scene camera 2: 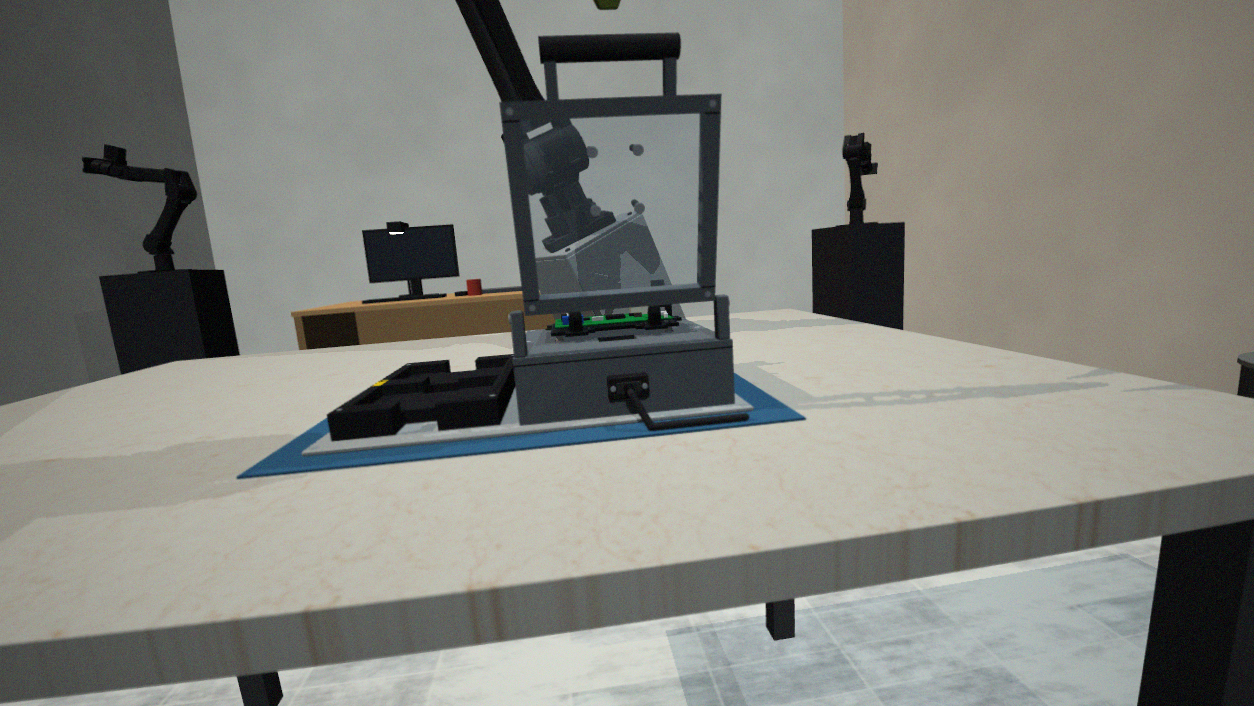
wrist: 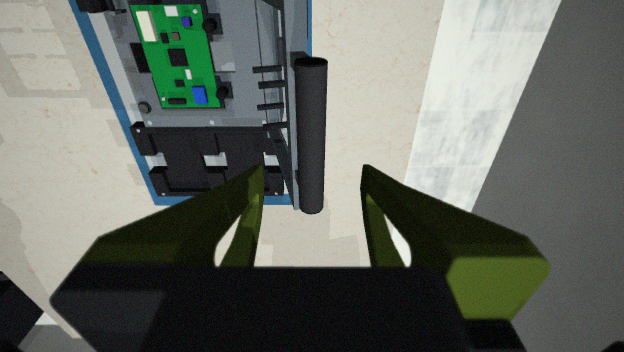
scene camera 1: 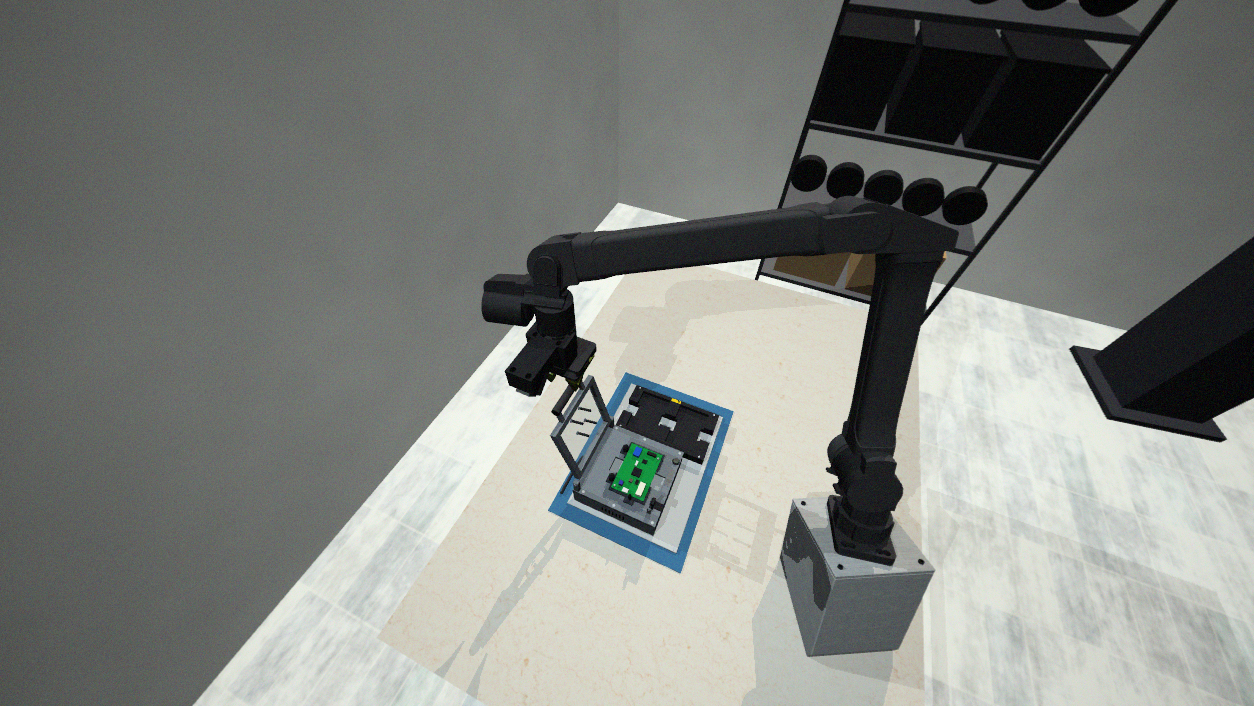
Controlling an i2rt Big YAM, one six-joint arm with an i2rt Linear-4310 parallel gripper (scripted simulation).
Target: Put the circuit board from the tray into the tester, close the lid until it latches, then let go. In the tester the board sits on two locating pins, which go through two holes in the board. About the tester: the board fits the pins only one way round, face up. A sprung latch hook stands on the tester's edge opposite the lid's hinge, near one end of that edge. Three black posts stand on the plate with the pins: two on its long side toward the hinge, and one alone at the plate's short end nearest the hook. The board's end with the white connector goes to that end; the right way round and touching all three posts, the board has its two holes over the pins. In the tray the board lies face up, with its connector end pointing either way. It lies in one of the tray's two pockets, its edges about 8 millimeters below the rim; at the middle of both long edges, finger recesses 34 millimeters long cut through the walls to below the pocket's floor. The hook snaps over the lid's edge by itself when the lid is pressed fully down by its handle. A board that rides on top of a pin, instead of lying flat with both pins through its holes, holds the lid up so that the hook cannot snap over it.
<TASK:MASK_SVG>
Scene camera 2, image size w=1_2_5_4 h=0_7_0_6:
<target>green circuit board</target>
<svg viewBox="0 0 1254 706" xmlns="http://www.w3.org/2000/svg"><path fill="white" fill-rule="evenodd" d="M567 314L561 314L561 319L556 319L555 329L569 328ZM661 311L661 320L674 319L674 317L669 315L667 318L664 318L665 311ZM649 306L631 307L628 314L583 317L582 315L582 325L586 327L648 321Z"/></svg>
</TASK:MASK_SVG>
